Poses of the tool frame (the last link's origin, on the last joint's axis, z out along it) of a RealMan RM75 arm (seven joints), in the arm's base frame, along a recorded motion.
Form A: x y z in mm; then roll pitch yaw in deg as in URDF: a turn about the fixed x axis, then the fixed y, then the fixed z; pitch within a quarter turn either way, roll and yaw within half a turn.
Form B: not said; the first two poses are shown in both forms.
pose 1, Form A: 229.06 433.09 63.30 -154.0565 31.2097 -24.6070
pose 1, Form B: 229.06 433.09 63.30 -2.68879 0.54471 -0.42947
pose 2, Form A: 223.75 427.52 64.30 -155.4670 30.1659 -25.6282
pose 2, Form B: 223.75 427.52 64.30 -2.71341 0.52649 -0.44730
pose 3, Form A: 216.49 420.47 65.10 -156.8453 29.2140 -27.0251
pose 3, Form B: 216.49 420.47 65.10 -2.73747 0.50988 -0.47168
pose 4, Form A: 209.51 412.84 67.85 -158.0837 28.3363 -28.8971
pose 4, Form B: 209.51 412.84 67.85 -2.75908 0.49456 -0.50435
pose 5, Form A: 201.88 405.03 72.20 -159.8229 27.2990 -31.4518
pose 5, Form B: 201.88 405.03 72.20 -2.78944 0.47646 -0.54894
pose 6, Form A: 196.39 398.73 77.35 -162.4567 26.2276 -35.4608
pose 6, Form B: 196.39 398.73 77.35 -2.83540 0.45776 -0.61891
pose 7, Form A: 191.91 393.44 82.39 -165.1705 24.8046 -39.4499
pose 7, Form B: 191.91 393.44 82.39 -2.88277 0.43292 -0.68853
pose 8, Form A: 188.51 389.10 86.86 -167.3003 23.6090 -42.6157
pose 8, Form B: 188.51 389.10 86.86 -2.91994 0.41205 -0.74378
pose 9, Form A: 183.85 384.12 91.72 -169.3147 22.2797 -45.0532
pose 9, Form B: 183.85 384.12 91.72 -2.95510 0.38885 -0.78633
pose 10, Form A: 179.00 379.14 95.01 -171.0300 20.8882 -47.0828
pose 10, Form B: 179.00 379.14 95.01 -2.98504 0.36457 -0.82175
